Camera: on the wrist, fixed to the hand. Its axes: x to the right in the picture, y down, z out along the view.
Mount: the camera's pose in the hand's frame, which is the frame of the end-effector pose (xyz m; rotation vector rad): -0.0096 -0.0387 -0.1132 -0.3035 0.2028 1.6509
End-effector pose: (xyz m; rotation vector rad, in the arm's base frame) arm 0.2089 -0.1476 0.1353 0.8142 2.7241 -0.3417
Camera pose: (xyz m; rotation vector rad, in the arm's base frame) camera 0.1728 -0.1498 0.2497 2.5172 1.2994 0.5069
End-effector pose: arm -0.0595 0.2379 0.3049 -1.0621 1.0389 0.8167
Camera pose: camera -0.0578 0.1180 0.3097 -0.2925 1.9814 2.2333
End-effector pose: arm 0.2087 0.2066 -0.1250 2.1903 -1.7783 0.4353
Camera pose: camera 0.2388 0.2685 -0.0267 0.0595 -2.8031 0.5481
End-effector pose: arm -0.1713 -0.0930 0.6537 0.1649 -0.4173 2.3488
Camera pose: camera -0.1374 -0.0340 0.5548 0.5241 0.6180 -2.1691
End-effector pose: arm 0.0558 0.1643 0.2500 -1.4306 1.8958 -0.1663
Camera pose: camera 0.0165 0.1224 0.3554 0.3614 2.6974 0.7960
